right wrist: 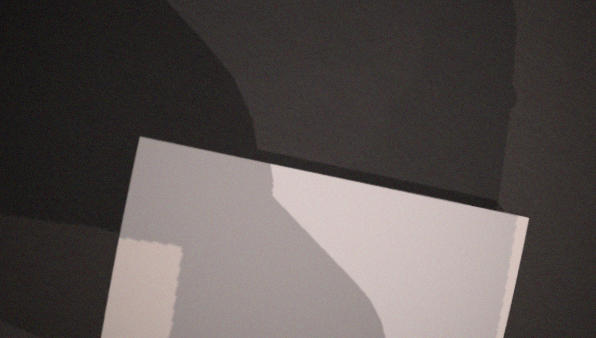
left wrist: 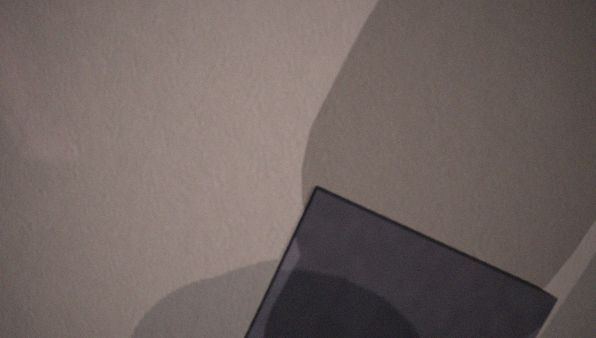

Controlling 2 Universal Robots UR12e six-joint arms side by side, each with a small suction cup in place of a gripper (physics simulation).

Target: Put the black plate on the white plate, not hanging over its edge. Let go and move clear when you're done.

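Places are measured from the left arm's base along level axes (x ahead, y left, z up), in centimetres.
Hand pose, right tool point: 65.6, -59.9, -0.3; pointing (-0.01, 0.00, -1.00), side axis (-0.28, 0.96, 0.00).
Observation:
After its pixels a point has its place, as x, y, z.
The black plate (left wrist: 360,260) @[62.3, -28.4, 0.9] shows at the bottom of the left wrist view, right of the middle. It is a flat dark rectangle, turned at an angle, and its lower part is cut off by the frame. The white plate (right wrist: 425,240) @[60.1, -59.0, 0.7] shows in the lower part of the right wrist view, slightly tilted in the picture, with its near part cut off. A thin dark strip of shadow runs along its far edge. The two plates show in separate views, with no overlap visible. Neither suction cup shows, so contact with the plates cannot be seen.
A pale beige surface (left wrist: 175,125) @[67.6, -33.0, 0.0] surrounds the black plate, with broad arm shadows at the right and bottom. A dark grey-brown surface (right wrist: 375,75) @[56.2, -61.7, 0.0] surrounds the white plate, with large shadows at the left. Shadows also cross both plates.

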